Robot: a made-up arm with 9 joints. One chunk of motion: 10 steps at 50 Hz.
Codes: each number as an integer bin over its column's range. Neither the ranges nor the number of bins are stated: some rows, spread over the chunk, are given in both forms.
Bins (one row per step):
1: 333 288 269 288 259 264 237 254 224
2: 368 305 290 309 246 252 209 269 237
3: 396 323 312 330 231 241 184 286 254
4: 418 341 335 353 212 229 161 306 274
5: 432 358 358 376 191 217 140 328 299
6: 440 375 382 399 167 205 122 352 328
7: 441 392 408 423 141 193 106 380 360
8: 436 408 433 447 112 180 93 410 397
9: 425 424 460 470 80 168 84 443 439
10: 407 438 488 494 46 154 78 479 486
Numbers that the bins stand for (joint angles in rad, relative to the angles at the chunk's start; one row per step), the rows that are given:
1: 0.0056 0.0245 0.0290 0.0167 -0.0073 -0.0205 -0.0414 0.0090 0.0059
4: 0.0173 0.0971 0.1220 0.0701 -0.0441 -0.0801 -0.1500 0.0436 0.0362
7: 0.0204 0.1670 0.2249 0.1277 -0.0996 -0.1414 -0.2286 0.0928 0.0884
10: 0.0158 0.2300 0.3376 0.1860 -0.1740 -0.2078 -0.2686 0.1587 0.1648
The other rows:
2: 0.0104 0.0478 0.0586 0.0340 -0.0174 -0.0410 -0.0814 0.0190 0.0138
3: 0.0142 0.0725 0.0896 0.0512 -0.0292 -0.0597 -0.1171 0.0303 0.0241
5: 0.0192 0.1204 0.1544 0.0890 -0.0605 -0.1005 -0.1800 0.0582 0.0514
6: 0.0203 0.1437 0.1882 0.1079 -0.0793 -0.1210 -0.2057 0.0742 0.0690
8: 0.0197 0.1889 0.2601 0.1474 -0.1223 -0.1635 -0.2471 0.1128 0.1108
9: 0.0182 0.2108 0.2981 0.1663 -0.1474 -0.1840 -0.2600 0.1348 0.1363

